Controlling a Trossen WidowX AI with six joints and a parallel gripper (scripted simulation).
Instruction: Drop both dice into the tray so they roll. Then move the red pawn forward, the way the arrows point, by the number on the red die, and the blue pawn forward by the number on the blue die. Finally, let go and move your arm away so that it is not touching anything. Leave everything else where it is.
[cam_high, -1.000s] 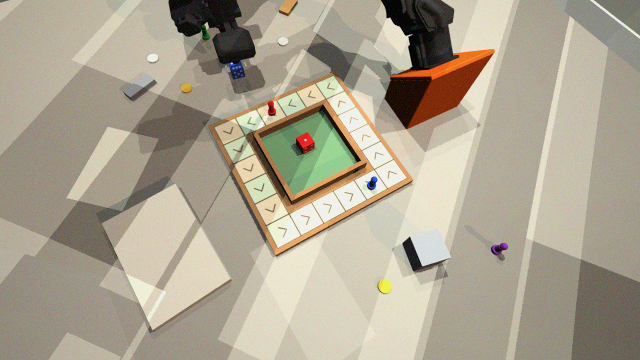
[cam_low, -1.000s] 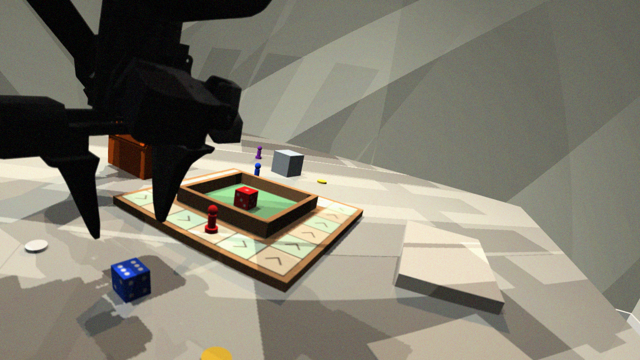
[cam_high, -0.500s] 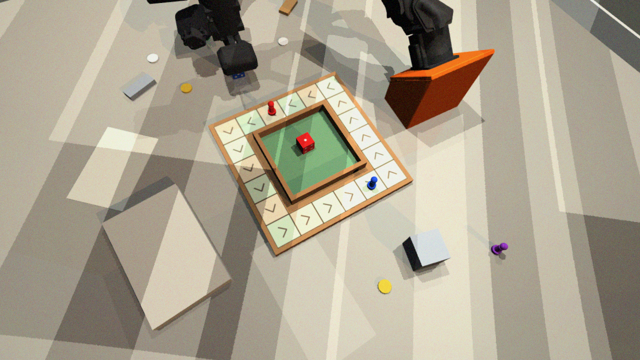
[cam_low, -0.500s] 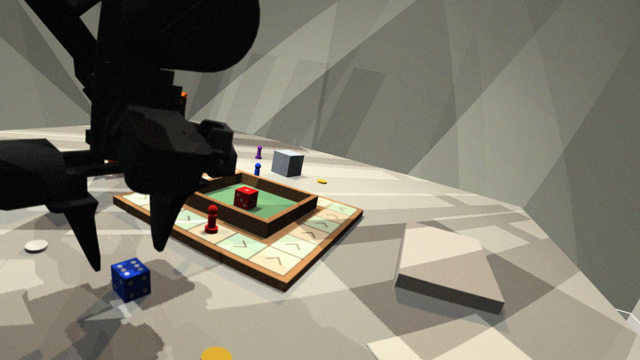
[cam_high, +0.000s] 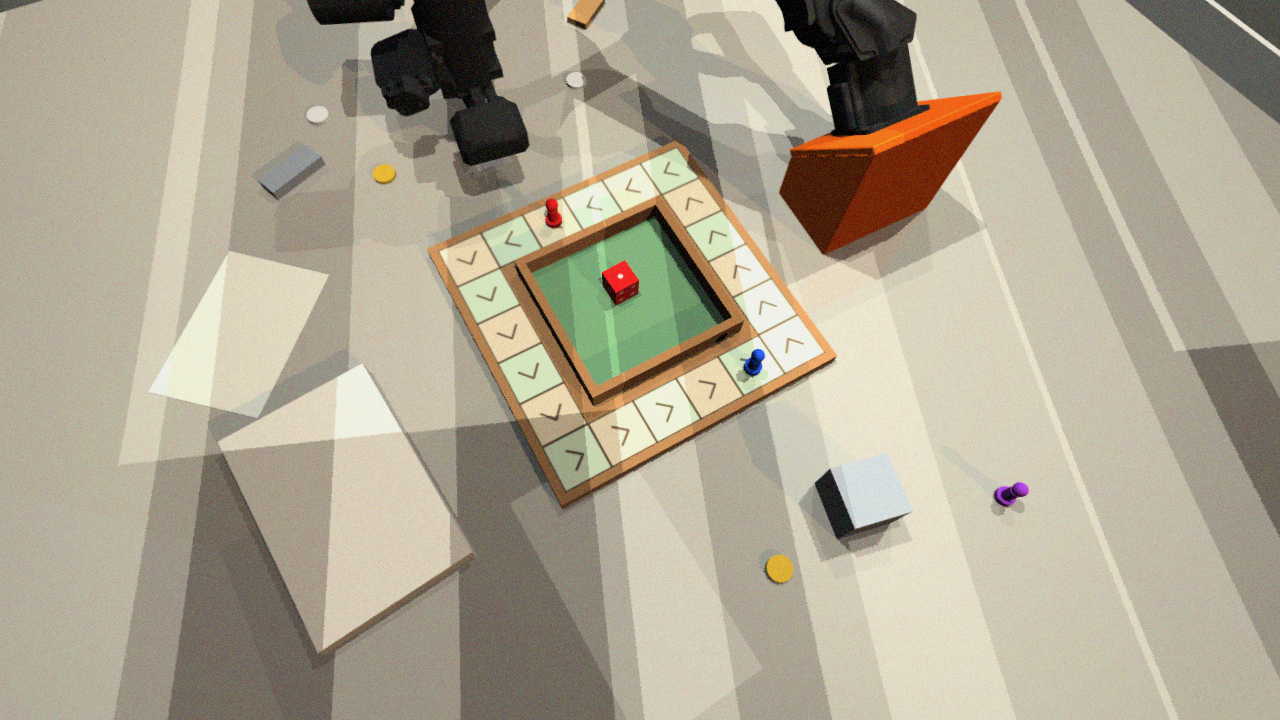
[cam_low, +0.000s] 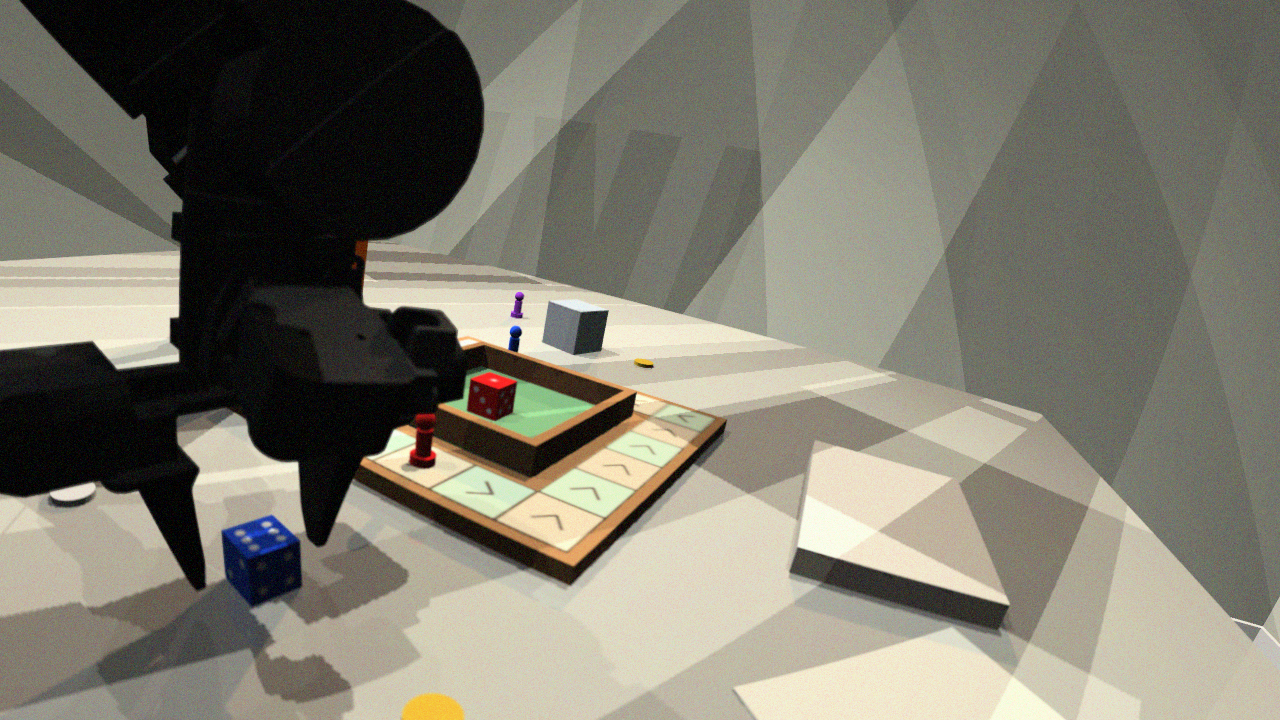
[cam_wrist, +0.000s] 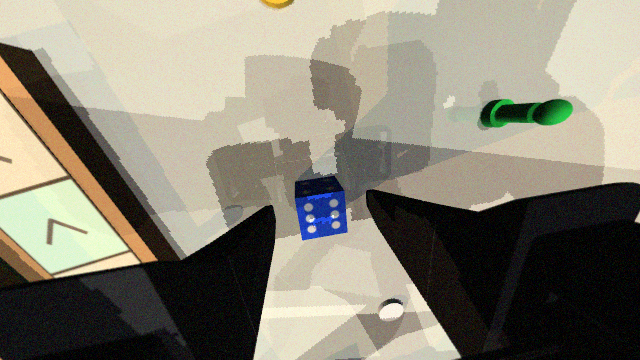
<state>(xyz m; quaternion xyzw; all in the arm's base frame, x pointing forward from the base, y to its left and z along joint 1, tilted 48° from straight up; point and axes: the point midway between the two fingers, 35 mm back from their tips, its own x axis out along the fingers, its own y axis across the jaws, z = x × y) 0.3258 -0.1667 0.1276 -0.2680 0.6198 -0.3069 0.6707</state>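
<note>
Now: the red pawn 30 mm behind my gripper tip, 130 mm to the left of it and 20 mm above it. Round my gripper tip: green pawn 30 mm ahead, 120 mm to the right; then green tray 60 mm behind, 240 mm to the left; then grey slab 190 mm ahead, 40 mm to the right.
</note>
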